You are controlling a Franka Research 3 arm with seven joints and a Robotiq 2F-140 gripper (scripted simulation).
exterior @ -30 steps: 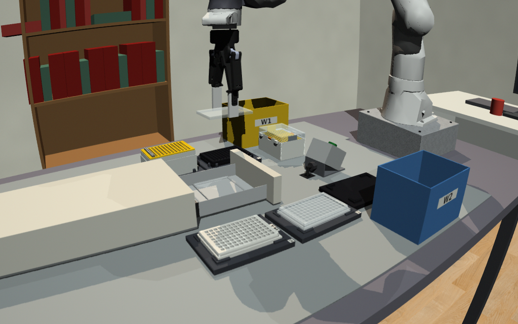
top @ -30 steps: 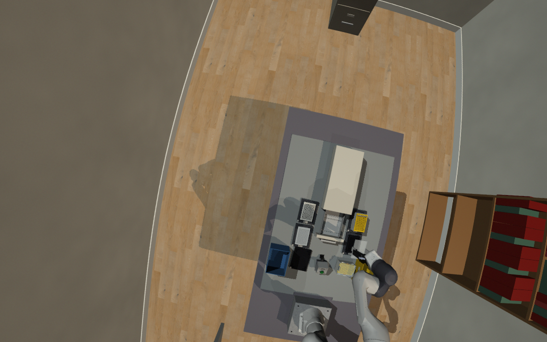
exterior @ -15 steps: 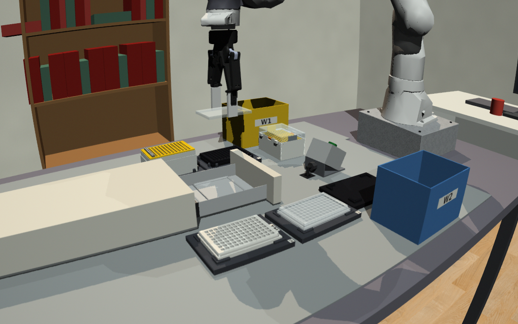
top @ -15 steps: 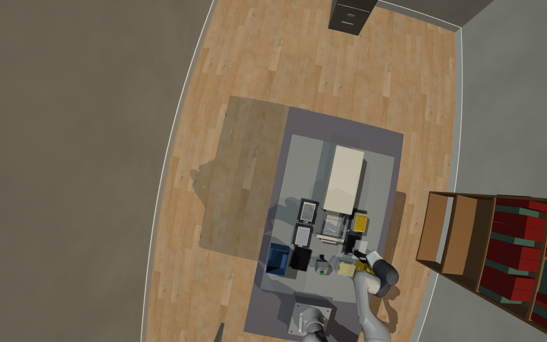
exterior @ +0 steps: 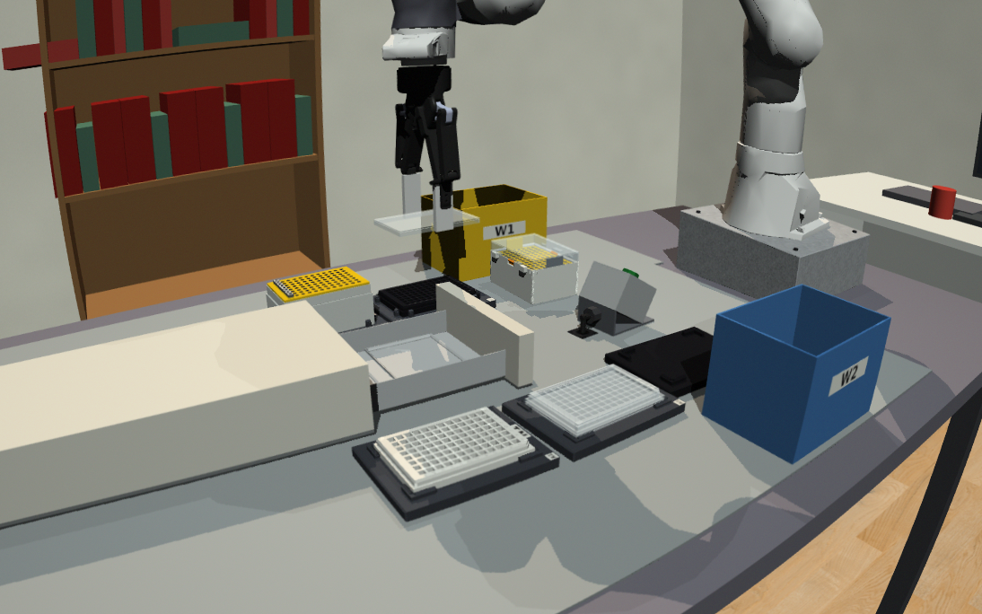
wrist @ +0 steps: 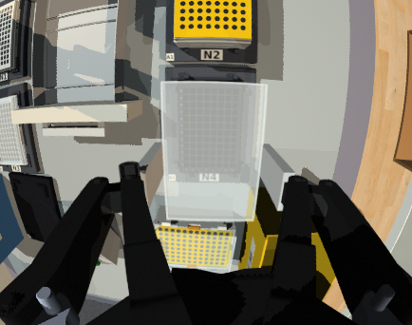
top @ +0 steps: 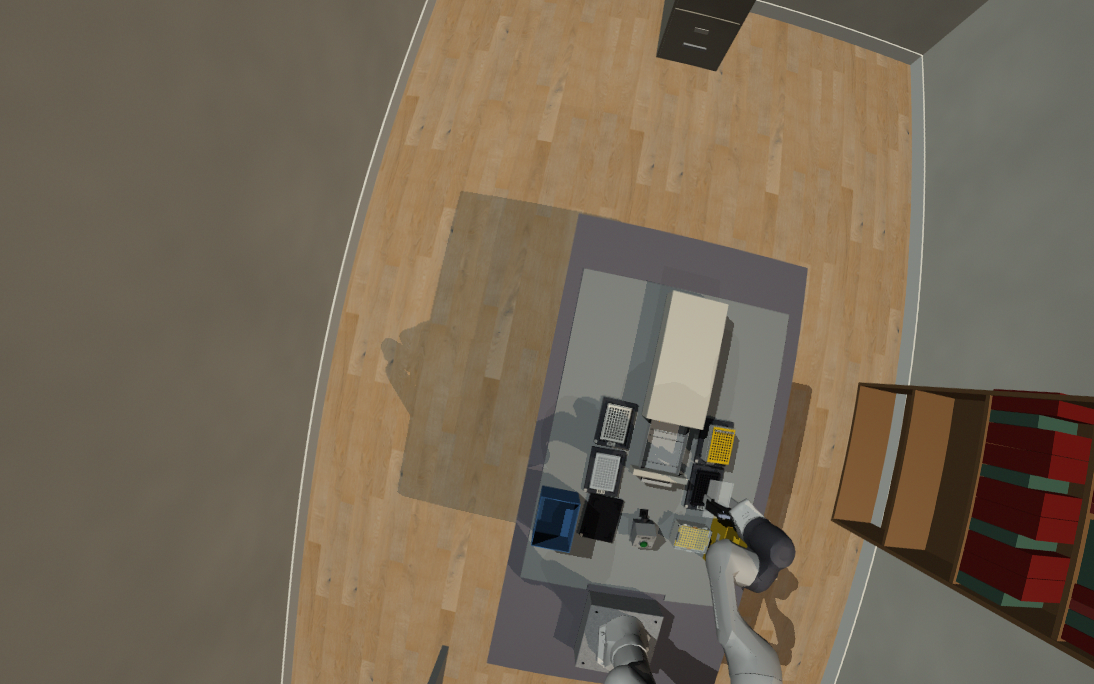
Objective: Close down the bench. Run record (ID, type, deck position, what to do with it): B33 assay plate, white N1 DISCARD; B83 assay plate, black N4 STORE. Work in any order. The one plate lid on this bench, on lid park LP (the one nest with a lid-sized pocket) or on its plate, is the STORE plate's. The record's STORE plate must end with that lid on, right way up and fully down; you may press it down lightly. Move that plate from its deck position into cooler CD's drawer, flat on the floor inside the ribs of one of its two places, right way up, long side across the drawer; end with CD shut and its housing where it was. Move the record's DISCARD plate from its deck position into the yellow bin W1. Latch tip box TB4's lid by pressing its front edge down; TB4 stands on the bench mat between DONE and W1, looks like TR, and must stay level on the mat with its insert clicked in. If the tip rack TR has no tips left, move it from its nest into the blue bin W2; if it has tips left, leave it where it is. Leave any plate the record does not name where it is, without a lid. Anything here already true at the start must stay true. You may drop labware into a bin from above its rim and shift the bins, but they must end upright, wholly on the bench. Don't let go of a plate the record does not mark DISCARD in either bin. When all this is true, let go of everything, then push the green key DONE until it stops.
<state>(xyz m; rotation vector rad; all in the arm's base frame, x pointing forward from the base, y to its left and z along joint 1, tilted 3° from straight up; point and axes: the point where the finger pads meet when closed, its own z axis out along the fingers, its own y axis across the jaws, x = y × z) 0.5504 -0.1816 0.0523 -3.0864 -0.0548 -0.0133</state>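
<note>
Right now the black plate is 130 mm below my hand. Also, from my hand: clear plate lid: 20 mm below; then tip rack TR: 170 mm ahead, 100 mm below; then nest N4: 150 mm below.
</note>
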